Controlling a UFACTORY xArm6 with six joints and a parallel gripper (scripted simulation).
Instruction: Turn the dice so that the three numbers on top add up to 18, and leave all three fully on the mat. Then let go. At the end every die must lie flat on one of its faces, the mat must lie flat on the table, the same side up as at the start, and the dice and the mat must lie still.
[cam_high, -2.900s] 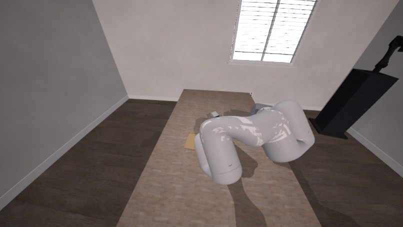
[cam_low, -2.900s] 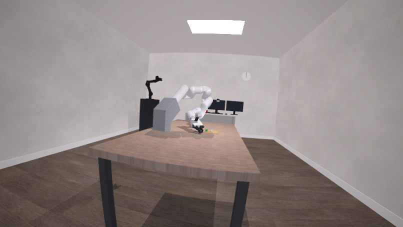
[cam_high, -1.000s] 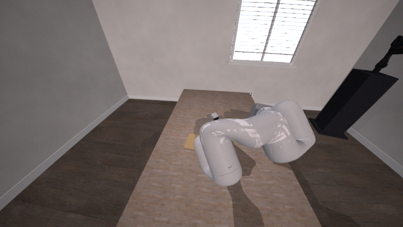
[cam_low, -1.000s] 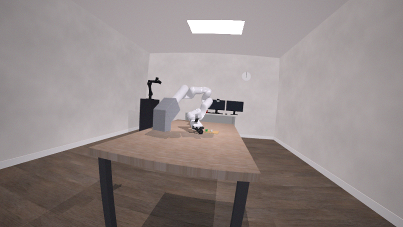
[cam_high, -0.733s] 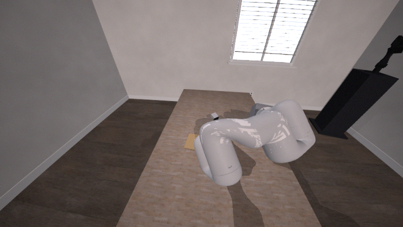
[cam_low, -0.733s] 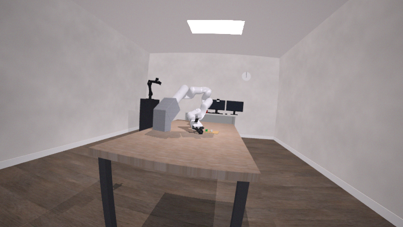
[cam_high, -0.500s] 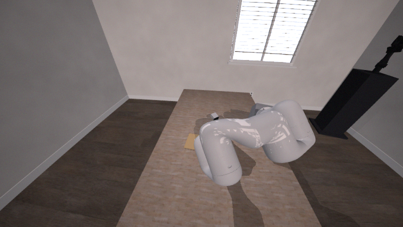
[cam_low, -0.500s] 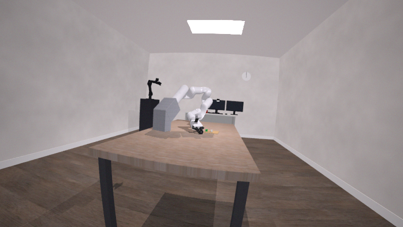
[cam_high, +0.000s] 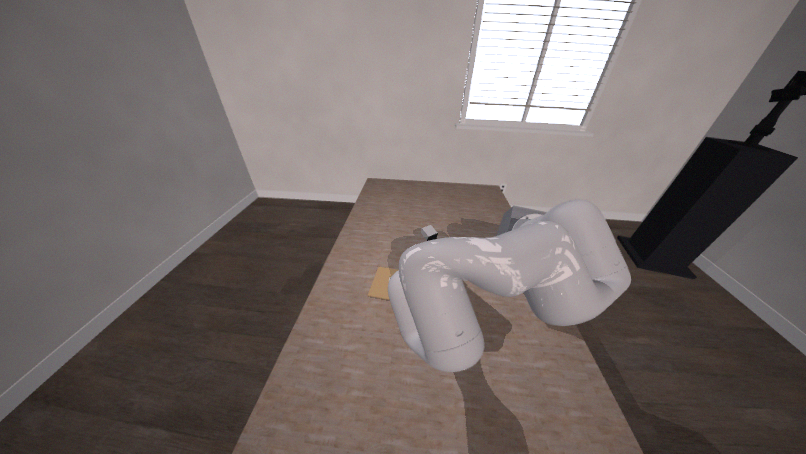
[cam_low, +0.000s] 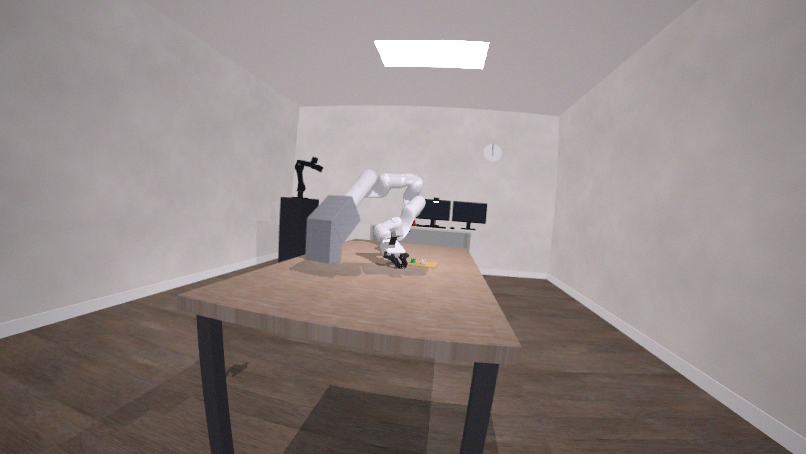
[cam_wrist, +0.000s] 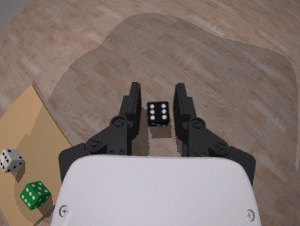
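My gripper is now 1 cm above the black die. The rest, counted from my hand: mat 6 cm ahead, 16 cm to the left, 2 cm below; then white die 6 cm ahead, 16 cm to the left, 1 cm below; then green die 1 cm ahead, 15 cm to the left, 1 cm below.
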